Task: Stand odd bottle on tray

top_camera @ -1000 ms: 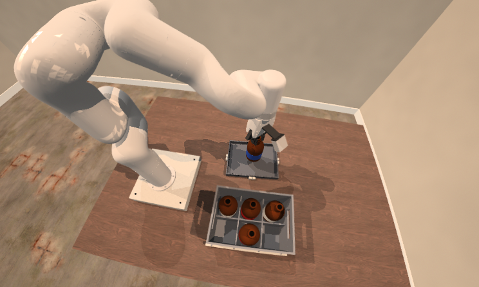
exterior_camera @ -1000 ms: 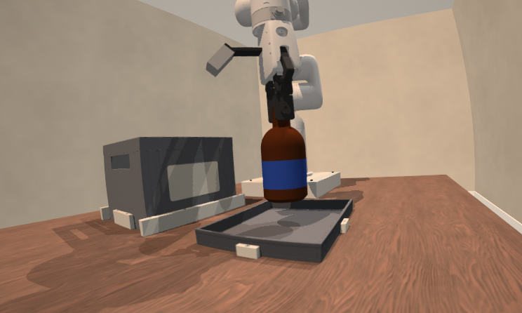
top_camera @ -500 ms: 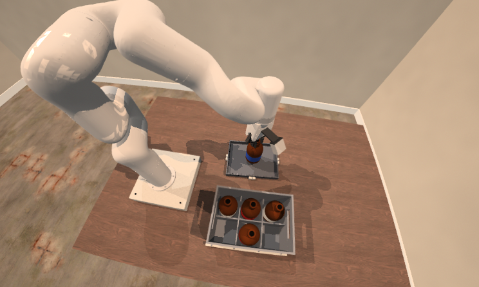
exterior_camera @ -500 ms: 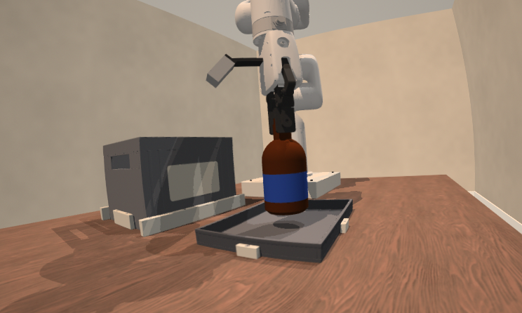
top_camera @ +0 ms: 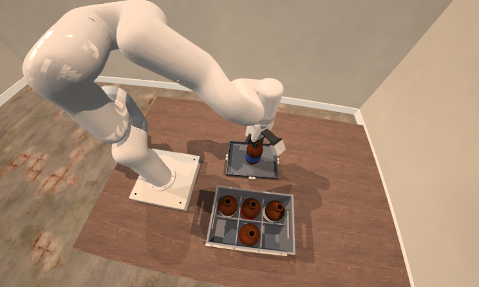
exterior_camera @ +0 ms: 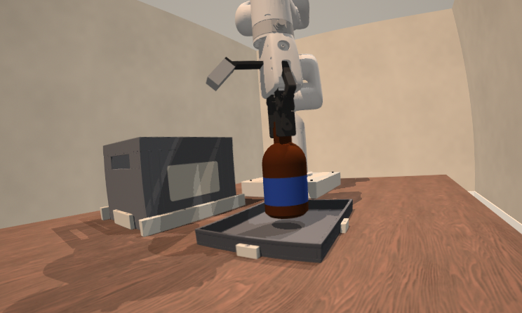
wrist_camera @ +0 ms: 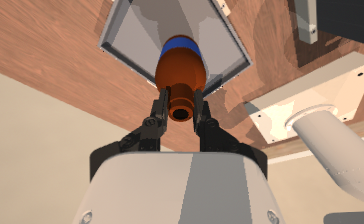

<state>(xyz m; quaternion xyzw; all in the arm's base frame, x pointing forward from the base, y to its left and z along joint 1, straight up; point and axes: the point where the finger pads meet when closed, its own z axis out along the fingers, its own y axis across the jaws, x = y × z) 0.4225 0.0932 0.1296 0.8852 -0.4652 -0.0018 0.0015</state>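
The dark tray is 160 mm below my hand. From my hand the other things lie so: brown bottle 250 mm to the right, 90 mm below, 40 mm behind; then dark grey crate 290 mm to the right, 90 mm below, 50 mm behind.
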